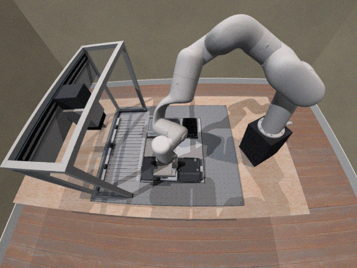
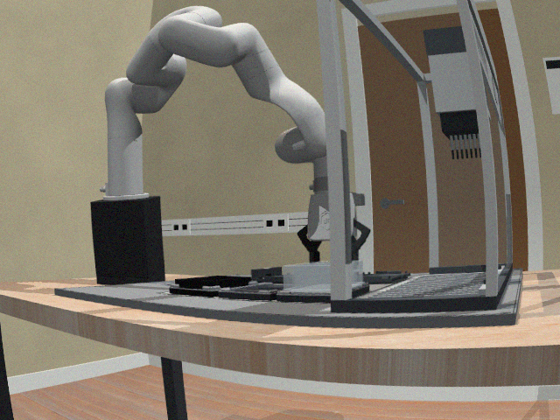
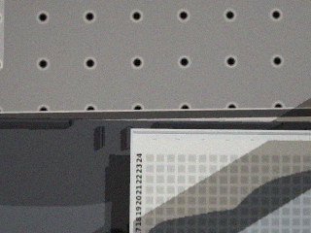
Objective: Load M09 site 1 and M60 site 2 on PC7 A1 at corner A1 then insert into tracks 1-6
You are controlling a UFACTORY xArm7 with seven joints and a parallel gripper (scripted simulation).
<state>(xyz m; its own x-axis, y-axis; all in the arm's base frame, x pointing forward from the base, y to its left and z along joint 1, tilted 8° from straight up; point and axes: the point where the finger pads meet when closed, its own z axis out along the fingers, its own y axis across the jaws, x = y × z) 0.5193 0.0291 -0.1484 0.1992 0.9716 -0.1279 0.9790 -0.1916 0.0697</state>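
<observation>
The dark carrier PC7 is 10 mm behind my hand and 20 mm below it. Also, from my hand: 384-well plate M60 (10 mm below); then nest S2 (50 mm behind, 260 mm to the right, 30 mm below); then deep-well block M09 (60 mm ahead, 280 mm to the right).
</observation>
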